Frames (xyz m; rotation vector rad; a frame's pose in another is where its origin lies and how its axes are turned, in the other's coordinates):
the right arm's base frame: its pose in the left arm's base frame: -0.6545 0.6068 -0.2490 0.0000 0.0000 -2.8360
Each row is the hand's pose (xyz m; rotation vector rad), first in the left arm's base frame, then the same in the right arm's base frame.
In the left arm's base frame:
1: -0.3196 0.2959 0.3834 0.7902 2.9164 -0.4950
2: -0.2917 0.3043 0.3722 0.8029 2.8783 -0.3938
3: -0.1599 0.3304 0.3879 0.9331 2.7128 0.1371
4: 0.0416 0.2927 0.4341 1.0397 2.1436 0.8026
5: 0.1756 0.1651 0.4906 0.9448 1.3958 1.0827
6: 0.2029 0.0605 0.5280 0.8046 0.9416 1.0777
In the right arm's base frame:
1: -0.2258 0.3973 0.6324 -2.5672 1.1384 0.0422
2: -0.2550 0.3976 0.6212 -2.6065 1.1791 0.1248
3: -0.3885 0.4124 0.6369 2.7071 -1.4234 -0.4326
4: -0.5693 0.5090 0.6831 2.0162 -1.3924 -0.9549
5: -0.6588 0.6710 0.7396 1.3345 -1.2378 -1.5459
6: -0.6533 0.7789 0.7770 0.9237 -1.0727 -1.9150

